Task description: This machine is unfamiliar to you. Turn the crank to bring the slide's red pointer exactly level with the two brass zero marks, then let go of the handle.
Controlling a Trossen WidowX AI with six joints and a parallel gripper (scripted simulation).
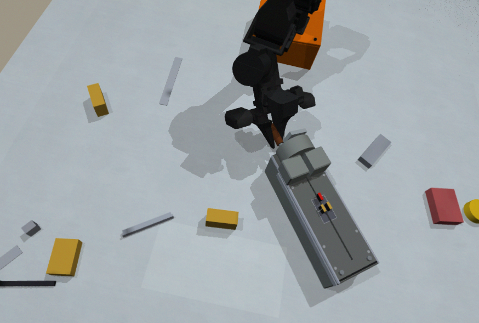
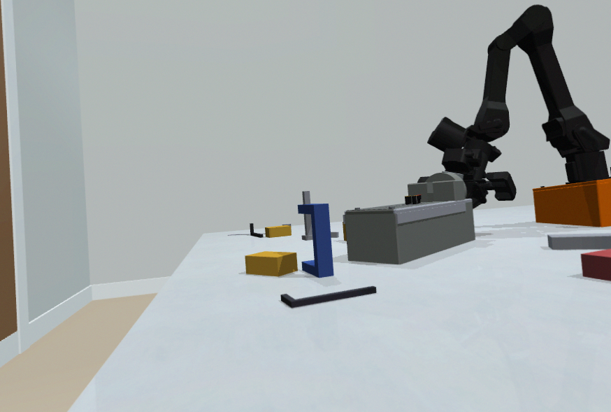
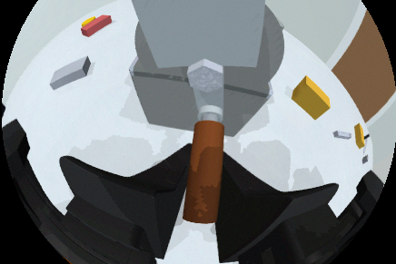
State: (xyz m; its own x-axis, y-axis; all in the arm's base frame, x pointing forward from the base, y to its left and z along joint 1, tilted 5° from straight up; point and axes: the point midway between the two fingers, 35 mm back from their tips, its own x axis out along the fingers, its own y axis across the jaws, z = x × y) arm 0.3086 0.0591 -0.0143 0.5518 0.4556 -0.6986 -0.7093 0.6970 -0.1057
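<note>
My gripper tip is now 1 cm past the brown handle, 1 cm to the left of it and 2 cm below it. From my gripper tip the other things lie so: red pointer 9 cm ahead, 11 cm to the left, 5 cm above; grey block 11 cm behind, 22 cm to the left, 3 cm below; blue clamp 27 cm ahead, 26 cm to the left, 2 cm above.
</note>
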